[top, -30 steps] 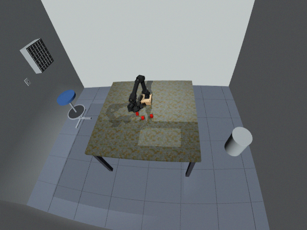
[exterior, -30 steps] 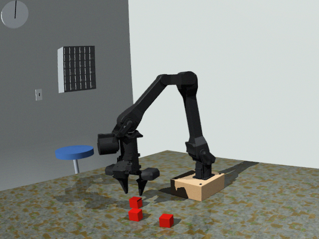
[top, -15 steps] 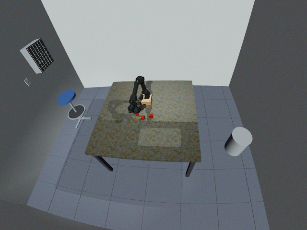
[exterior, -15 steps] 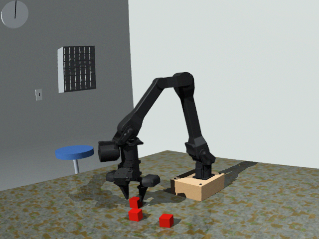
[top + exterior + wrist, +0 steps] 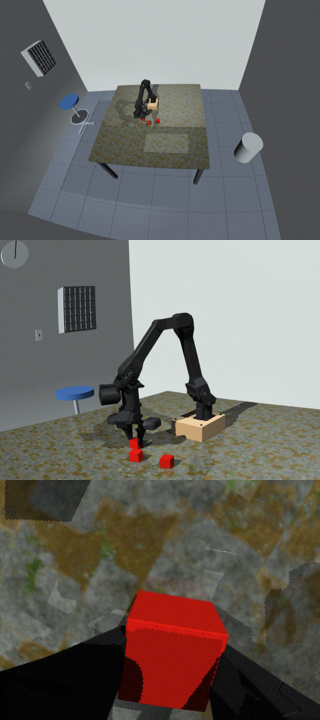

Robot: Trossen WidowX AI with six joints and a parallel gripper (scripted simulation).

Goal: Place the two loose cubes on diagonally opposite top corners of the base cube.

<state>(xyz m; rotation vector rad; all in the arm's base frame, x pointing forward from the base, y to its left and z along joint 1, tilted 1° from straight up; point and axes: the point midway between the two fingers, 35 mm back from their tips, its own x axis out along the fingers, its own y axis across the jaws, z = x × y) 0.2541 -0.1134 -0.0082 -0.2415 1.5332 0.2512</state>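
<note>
Right now my gripper tip is 190 mm to the right of the red base cube and 40 mm short of it.
</note>
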